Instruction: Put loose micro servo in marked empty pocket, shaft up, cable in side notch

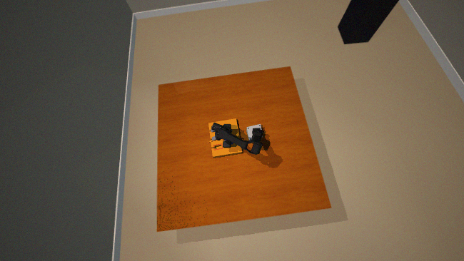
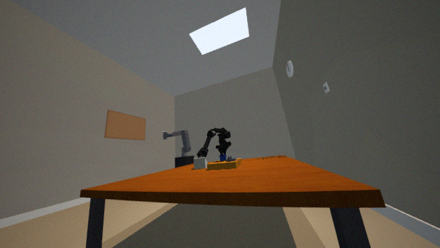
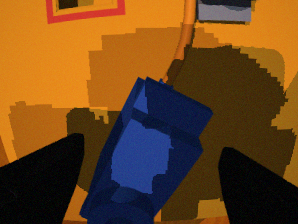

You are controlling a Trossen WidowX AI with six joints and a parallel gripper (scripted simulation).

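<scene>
Now: the yellow-orange deck 7 cm below my gripper tip, 4 cm to the right of it and 1 cm behind it.
</scene>
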